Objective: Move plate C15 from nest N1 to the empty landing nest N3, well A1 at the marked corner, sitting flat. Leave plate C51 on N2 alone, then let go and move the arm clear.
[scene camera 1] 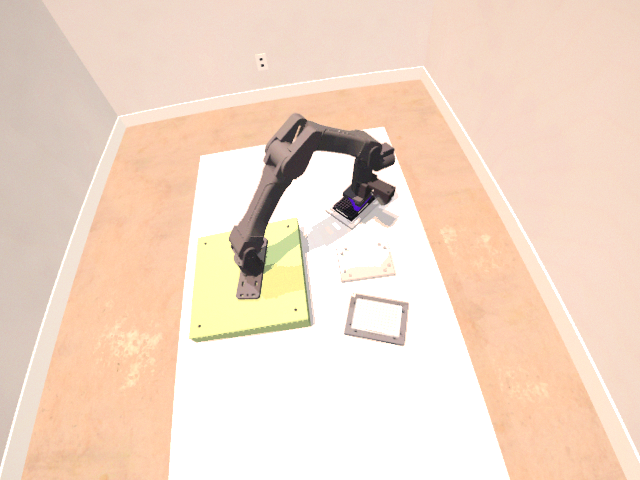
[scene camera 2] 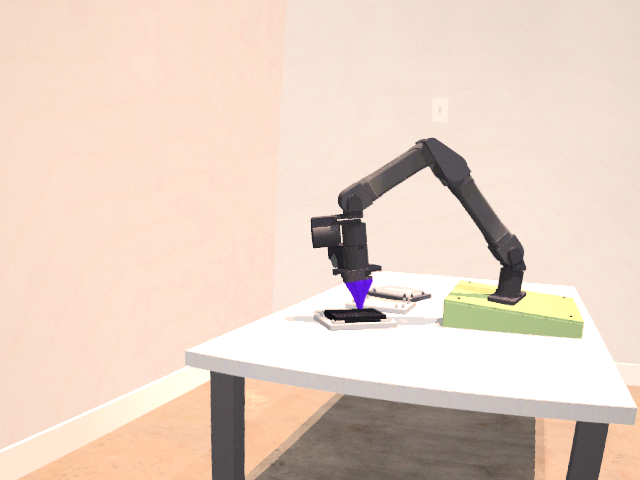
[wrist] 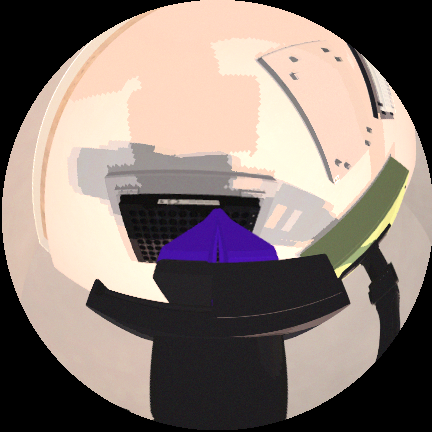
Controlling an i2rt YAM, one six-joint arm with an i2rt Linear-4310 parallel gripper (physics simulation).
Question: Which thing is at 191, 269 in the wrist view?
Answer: The gripper.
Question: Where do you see a grey-framed white tray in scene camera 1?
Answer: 371, 316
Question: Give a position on a black perforated plate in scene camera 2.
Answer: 365, 314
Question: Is the gripper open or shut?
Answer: Shut.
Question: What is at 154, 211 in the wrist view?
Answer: A black perforated plate.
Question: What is the gripper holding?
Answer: Nothing.
